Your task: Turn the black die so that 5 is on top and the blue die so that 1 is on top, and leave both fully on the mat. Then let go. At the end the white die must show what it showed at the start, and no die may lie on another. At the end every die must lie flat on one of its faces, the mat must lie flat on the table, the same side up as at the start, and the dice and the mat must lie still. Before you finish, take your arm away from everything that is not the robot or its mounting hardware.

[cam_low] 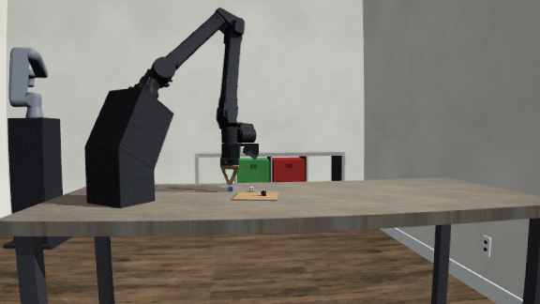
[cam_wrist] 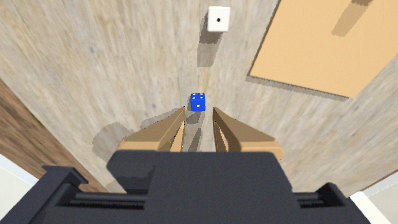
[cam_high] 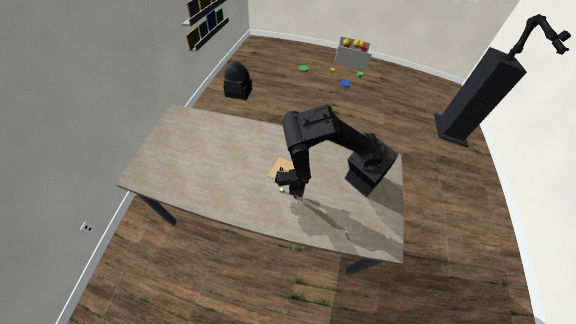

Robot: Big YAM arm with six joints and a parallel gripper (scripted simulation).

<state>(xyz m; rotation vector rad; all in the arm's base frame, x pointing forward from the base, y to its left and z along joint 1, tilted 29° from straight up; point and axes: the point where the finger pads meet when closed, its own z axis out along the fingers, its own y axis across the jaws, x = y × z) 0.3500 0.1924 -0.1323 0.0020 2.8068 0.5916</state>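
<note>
Now: the blue die 3 cm below my hand. From my hand the other things lie so: black die 13 cm to the right, 12 cm ahead, 2 cm below; then white die 8 cm ahead, 3 cm below, 1 cm to the right; then tan mat 13 cm to the right, 10 cm ahead, 3 cm below.
</note>
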